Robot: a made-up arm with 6 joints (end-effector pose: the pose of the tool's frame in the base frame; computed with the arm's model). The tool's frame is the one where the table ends.
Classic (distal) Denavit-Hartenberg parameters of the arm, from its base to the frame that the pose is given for. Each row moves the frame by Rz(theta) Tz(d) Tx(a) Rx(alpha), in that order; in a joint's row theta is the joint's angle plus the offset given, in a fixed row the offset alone. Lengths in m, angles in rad.
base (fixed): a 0; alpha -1.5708; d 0.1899; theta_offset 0
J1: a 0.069; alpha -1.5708; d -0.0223; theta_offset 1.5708
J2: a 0.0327; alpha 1.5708; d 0.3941; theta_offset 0
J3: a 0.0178; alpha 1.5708; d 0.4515; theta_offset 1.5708
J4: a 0.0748; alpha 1.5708; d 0.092; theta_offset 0
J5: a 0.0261; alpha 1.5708; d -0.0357; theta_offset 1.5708
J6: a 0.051; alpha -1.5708; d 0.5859; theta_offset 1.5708
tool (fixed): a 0; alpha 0; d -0.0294; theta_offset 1.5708
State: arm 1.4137 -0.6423 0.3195 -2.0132 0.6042 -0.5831
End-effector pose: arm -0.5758 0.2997 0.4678 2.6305 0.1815 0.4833
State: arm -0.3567 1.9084 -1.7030 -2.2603 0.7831 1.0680
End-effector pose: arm 0.1489 0.2701 -0.0286 0.8333 -0.0801 -2.1869
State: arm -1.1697 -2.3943 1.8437 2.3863 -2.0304 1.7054
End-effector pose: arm -0.0946 -0.2472 0.2892 -1.0230 1.7461 1.7285
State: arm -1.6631 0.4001 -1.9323 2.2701 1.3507 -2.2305
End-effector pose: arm -0.0680 0.5850 0.3675 0.1011 0.9943 -0.4764
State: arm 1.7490 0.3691 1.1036 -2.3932 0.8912 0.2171
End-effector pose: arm -0.5077 -0.0473 1.0683 2.1056 1.2940 -0.4564
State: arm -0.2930 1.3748 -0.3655 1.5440 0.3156 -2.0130
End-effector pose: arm 0.1207 -0.1319 -1.0045 0.4264 -1.7849 0.8419
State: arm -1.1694 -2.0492 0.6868 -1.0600 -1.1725 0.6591
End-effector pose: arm 0.0116 -0.4574 -0.0686 -0.6474 -1.4919 2.1708
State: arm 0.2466 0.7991 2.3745 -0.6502 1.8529 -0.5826
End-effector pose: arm -0.9380 0.6168 0.1931 0.2810 0.4068 -0.6201
